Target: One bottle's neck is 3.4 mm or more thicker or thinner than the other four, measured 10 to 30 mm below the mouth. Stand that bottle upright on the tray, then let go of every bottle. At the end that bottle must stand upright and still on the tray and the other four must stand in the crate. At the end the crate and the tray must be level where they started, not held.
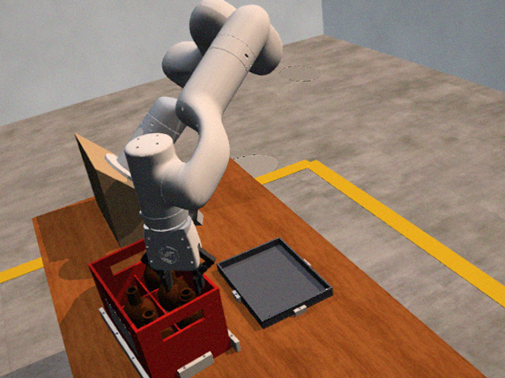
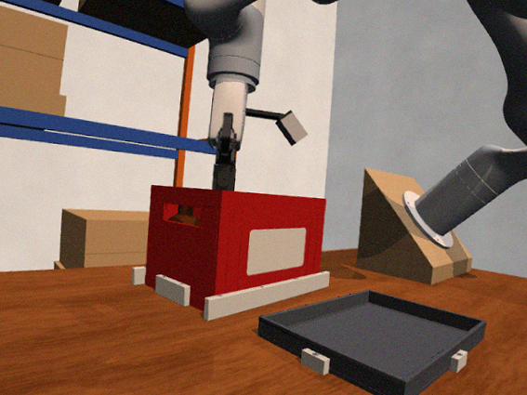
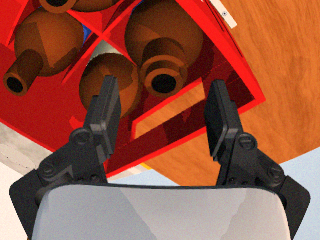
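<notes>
Now: hand 90 mm to the left of the brown bottle and 100 mm above it. The rest, counted from my hand: red crate: 90 mm behind, 40 mm to the right, 110 mm below; then dark grey tray: 60 mm behind, 250 mm to the left, 180 mm below.
</notes>
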